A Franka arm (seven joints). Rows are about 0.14 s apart.
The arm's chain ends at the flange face. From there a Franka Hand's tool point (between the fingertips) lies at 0.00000 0.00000 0.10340 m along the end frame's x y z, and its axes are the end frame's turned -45 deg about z.
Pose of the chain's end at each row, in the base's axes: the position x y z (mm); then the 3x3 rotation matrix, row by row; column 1 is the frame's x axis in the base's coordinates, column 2 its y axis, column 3 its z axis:
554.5, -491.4, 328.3; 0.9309, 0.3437, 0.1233; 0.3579, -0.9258, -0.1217; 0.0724, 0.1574, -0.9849
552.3, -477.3, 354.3; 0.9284, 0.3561, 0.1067; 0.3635, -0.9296, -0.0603; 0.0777, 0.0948, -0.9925
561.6, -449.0, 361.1; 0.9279, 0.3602, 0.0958; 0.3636, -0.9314, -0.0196; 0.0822, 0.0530, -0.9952
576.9, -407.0, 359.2; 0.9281, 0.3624, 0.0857; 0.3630, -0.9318, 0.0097; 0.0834, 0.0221, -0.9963
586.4, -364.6, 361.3; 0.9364, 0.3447, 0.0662; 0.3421, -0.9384, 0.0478; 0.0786, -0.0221, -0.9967
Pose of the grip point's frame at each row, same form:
567.2, -504.0, 226.5; 0.4152, 0.9013, 0.1233; 0.9077, -0.4016, -0.1217; -0.0601, 0.1625, -0.9849
563.3, -483.5, 251.7; 0.4047, 0.9083, 0.1067; 0.9144, -0.4003, -0.0603; -0.0121, 0.1220, -0.9925
571.5, -451.0, 258.2; 0.4014, 0.9108, 0.0958; 0.9157, -0.4015, -0.0196; 0.0206, 0.0956, -0.9952
585.8, -406.0, 256.2; 0.4000, 0.9125, 0.0857; 0.9156, -0.4022, 0.0097; 0.0433, 0.0746, -0.9963
593.2, -359.7, 258.2; 0.4184, 0.9059, 0.0662; 0.9055, -0.4216, 0.0478; 0.0712, 0.0400, -0.9967

